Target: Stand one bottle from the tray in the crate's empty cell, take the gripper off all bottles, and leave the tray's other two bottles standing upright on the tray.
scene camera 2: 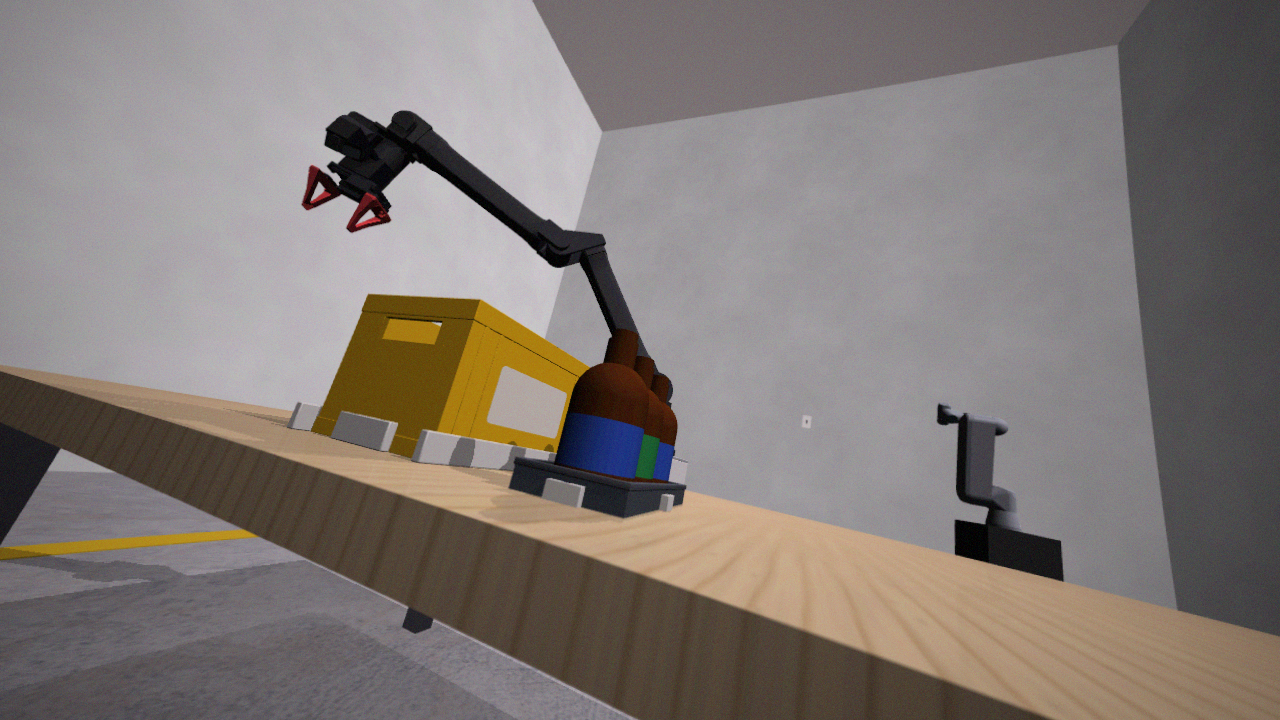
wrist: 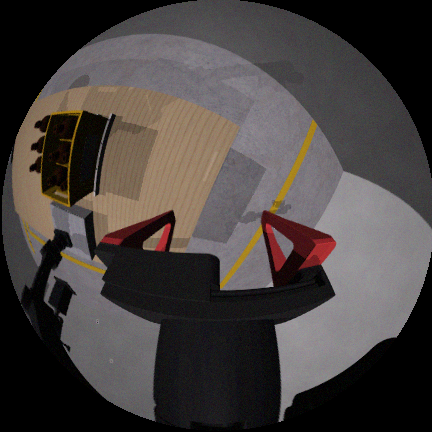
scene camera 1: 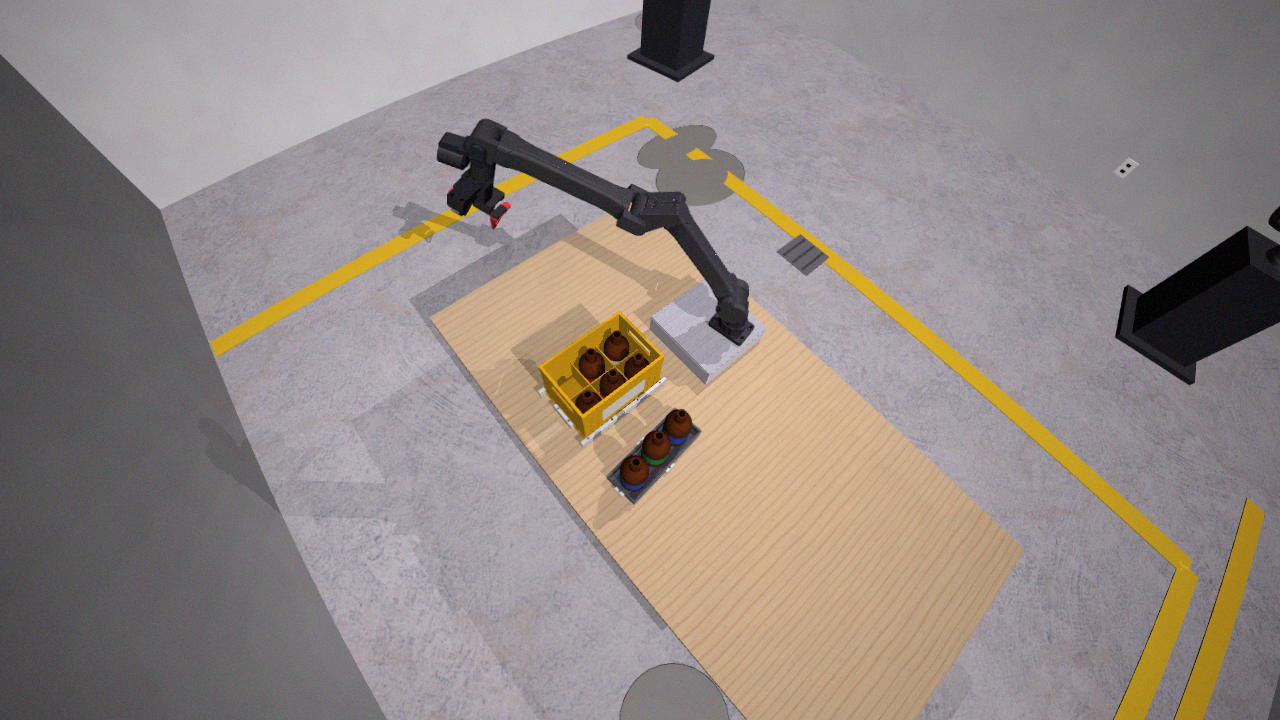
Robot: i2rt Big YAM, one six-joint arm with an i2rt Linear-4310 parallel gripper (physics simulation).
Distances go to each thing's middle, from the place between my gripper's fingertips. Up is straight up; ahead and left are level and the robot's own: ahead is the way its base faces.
The white rail (scene camera 2: 433, 447) is 50 mm ahead of my hand, 550 mm to the left of it and 350 mm below it. Also, from my hand: green-banded bottle (scene camera 2: 643, 366) (100 mm ahead, 690 mm to the left, 280 mm below).
